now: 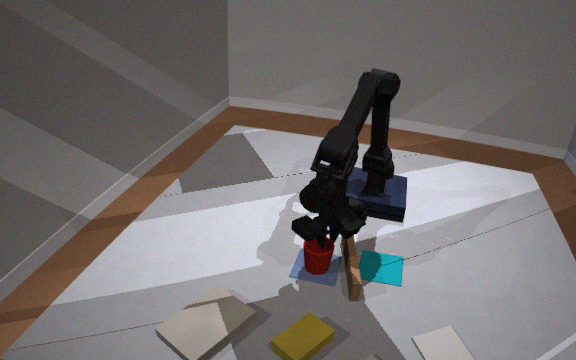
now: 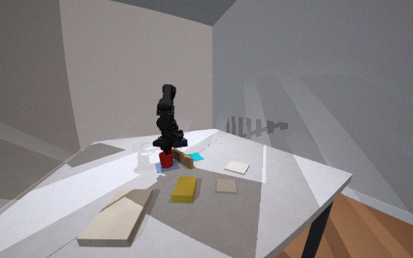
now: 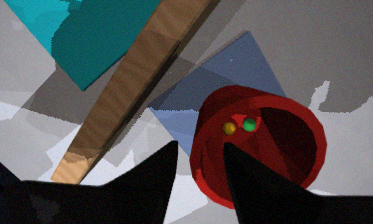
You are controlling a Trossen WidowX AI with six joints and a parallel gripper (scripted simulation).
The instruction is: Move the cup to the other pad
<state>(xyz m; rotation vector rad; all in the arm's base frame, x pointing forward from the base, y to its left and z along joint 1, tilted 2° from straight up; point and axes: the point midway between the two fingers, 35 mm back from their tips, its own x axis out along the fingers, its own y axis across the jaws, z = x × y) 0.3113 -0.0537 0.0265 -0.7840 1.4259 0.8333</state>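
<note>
My gripper tip is now 30 mm short of the red cup, 20 mm above it and 10 mm to the left of it. Round my gripper tip: blue pad 60 mm below, 20 mm ahead, 10 mm to the right; then wooden bar 60 mm to the left, 40 mm below, 10 mm behind; then cyan pad 140 mm to the left, 60 mm below, 40 mm behind.
</note>
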